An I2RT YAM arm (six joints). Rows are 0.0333 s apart.
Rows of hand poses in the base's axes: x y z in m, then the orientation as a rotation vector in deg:
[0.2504, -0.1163, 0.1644, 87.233, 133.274, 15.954]
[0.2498, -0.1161, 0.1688, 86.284, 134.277, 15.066]
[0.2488, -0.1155, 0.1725, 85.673, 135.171, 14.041]
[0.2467, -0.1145, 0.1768, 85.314, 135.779, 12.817]
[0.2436, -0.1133, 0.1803, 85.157, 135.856, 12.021]
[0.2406, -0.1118, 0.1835, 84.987, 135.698, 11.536]
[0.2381, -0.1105, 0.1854, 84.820, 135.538, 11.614]
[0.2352, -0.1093, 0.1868, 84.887, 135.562, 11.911]
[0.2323, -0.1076, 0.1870, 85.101, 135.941, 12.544]
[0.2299, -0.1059, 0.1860, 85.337, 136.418, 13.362]
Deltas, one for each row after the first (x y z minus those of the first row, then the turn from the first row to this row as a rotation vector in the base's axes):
[-0.0006, 0.0002, 0.0044, -0.584, 0.566, 0.840]
[-0.0016, 0.0008, 0.0081, -1.152, 1.260, 1.433]
[-0.0037, 0.0018, 0.0124, -1.836, 1.931, 1.738]
[-0.0068, 0.0030, 0.0159, -2.358, 2.172, 1.754]
[-0.0098, 0.0045, 0.0191, -2.775, 2.136, 1.713]
[-0.0123, 0.0058, 0.0210, -2.847, 1.918, 1.741]
[-0.0152, 0.0070, 0.0224, -2.631, 1.870, 1.754]
[-0.0181, 0.0087, 0.0226, -2.029, 2.040, 1.889]
[-0.0205, 0.0104, 0.0216, -1.272, 2.237, 2.078]

